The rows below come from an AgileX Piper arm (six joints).
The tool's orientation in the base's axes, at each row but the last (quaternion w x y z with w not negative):
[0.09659, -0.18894, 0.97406, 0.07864]
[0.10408, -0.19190, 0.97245, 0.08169]
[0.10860, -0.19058, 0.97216, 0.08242]
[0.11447, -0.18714, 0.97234, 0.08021]
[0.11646, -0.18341, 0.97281, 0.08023]
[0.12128, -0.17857, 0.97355, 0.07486]
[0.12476, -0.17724, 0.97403, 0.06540]
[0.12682, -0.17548, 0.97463, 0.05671]
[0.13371, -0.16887, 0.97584, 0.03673]
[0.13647, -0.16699, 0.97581, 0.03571]
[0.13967, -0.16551, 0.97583, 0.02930]
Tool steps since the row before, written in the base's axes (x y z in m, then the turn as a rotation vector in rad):
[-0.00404, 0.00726, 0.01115, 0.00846, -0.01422, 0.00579]
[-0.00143, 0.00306, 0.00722, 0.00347, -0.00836, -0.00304]
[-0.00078, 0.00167, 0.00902, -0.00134, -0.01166, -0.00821]
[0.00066, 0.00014, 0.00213, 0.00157, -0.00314, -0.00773]
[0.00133, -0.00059, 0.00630, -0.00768, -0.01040, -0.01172]
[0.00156, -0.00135, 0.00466, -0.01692, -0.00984, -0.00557]
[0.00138, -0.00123, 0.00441, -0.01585, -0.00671, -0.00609]
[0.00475, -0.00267, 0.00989, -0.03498, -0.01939, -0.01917]
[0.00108, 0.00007, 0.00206, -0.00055, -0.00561, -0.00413]
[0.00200, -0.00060, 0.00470, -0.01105, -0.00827, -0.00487]
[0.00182, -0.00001, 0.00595, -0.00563, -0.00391, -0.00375]
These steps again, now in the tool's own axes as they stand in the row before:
[-0.00132, 0.00950, -0.01007, -0.00394, -0.01560, -0.00697]
[-0.00148, 0.00421, -0.00660, 0.00055, -0.00935, 0.00186]
[-0.00207, 0.00290, -0.00849, 0.00731, -0.01111, 0.00531]
[-0.00118, 0.00012, -0.00189, 0.00162, -0.00435, 0.00711]
[-0.00262, -0.00033, -0.00590, 0.01347, -0.00801, 0.00767]
[-0.00219, -0.00134, -0.00440, 0.02005, -0.00348, -0.00006]
[-0.00202, -0.00127, -0.00414, 0.01819, -0.00101, 0.00121]
[-0.00607, -0.00353, -0.00884, 0.04317, -0.00687, 0.00747]
[-0.00157, -0.00025, -0.00170, 0.00342, -0.00520, 0.00318]
[-0.00293, -0.00112, -0.00407, 0.01399, -0.00420, 0.00091]
[-0.00333, -0.00055, -0.00523, 0.00739, -0.00187, 0.00171]

